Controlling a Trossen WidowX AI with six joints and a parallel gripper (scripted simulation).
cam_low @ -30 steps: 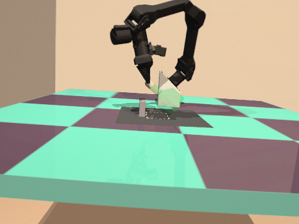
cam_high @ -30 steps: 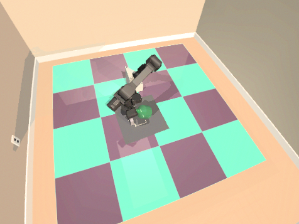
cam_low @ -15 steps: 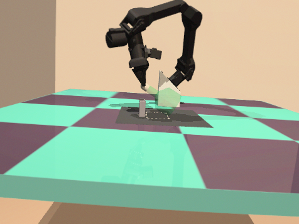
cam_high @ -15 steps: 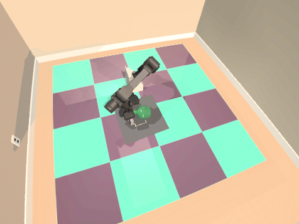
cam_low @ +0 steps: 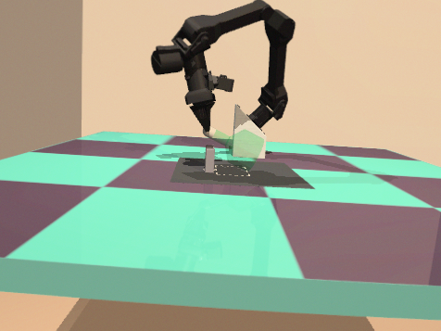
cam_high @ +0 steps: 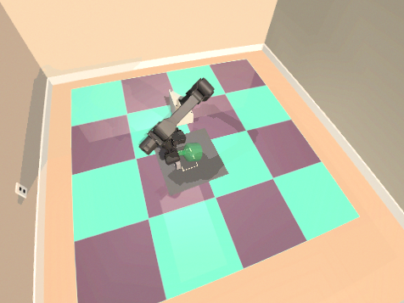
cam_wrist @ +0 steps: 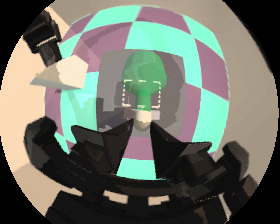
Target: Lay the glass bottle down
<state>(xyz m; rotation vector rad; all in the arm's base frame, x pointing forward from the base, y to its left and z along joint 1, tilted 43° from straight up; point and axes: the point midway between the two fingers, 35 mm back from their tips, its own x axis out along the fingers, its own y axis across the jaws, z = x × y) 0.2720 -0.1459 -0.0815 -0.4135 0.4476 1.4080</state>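
My gripper tip is 50 mm to the right of the green glass bottle and 20 mm above it. Also, from my gripper tip: dark grey mat (100 mm below, 80 mm to the left).
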